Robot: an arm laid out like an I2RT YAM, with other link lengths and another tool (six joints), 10 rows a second.
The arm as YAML. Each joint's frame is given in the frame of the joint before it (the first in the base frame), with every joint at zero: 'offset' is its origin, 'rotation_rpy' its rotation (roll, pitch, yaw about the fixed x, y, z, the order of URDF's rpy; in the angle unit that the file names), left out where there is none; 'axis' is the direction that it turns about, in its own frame. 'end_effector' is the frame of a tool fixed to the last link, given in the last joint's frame.
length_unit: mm
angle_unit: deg
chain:
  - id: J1
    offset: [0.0, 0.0, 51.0]
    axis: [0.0, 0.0, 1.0]
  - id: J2
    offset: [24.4, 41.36, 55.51]
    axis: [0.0, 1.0, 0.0]
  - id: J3
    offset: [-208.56, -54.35, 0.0]
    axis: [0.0, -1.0, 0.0]
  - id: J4
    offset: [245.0, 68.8, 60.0]
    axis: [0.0, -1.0, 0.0]
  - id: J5
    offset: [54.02, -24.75, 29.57]
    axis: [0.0, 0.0, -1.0]
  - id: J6
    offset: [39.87, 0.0, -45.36]
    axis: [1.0, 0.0, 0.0]
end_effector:
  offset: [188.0, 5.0, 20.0]
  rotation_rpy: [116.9, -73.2, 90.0]
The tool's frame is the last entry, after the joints.
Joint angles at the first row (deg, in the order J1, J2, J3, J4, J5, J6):
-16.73 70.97 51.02 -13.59 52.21 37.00
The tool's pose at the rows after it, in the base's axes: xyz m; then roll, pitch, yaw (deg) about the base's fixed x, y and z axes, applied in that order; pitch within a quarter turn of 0, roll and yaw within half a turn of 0:
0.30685 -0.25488 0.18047 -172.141 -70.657 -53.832
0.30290 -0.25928 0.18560 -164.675 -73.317 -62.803
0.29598 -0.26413 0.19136 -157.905 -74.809 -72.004
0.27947 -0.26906 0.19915 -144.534 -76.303 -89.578
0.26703 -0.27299 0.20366 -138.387 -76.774 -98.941
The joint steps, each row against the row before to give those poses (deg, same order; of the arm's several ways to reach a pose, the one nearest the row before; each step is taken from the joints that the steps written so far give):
-0.06 0.15 -0.50 2.91 0.70 -0.88
-0.32 -0.23 -1.10 3.37 1.35 1.27
-0.29 0.43 0.45 0.64 2.09 2.08
-0.26 -0.29 0.14 -0.34 3.77 4.19
-0.42 0.24 0.67 -1.34 2.66 2.73

